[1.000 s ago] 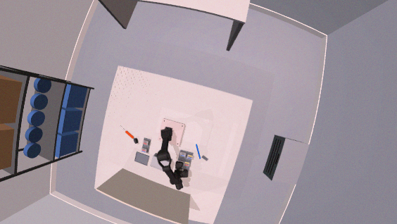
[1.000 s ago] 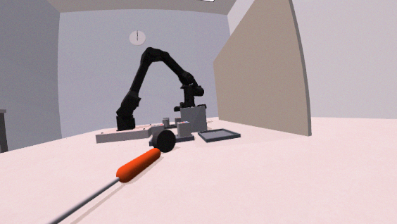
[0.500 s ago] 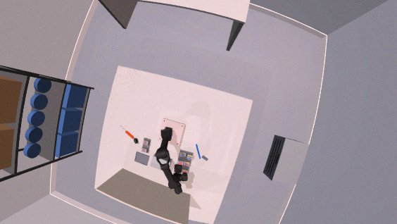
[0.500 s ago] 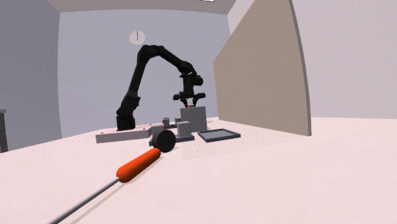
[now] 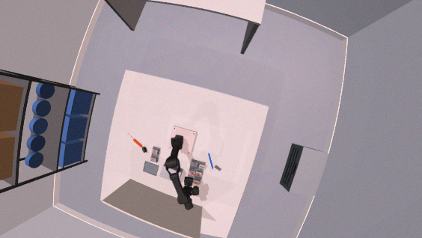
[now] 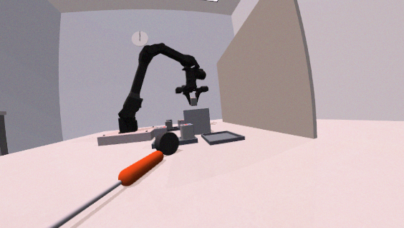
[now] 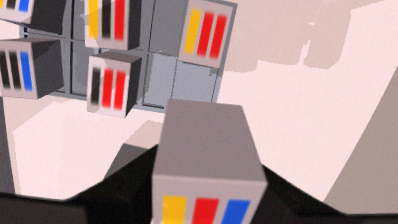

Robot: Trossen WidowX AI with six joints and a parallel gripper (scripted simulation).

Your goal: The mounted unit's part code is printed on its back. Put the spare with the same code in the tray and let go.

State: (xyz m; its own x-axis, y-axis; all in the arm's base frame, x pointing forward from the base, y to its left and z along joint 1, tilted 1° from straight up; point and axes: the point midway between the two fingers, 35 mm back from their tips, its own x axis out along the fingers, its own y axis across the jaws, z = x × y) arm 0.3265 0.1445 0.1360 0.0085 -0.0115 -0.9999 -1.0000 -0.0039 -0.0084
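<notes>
The grey tray lies 360 mm to the right of my gripper tip, 130 mm below it and 20 mm behind it. From my gripper tip the other things lie so: blue pen 190 mm behind, 140 mm to the left, 130 mm below; mounted grey unit 150 mm to the right, 80 mm below, 40 mm behind; spares rack 130 mm below, 70 mm behind, 40 mm to the left.
</notes>
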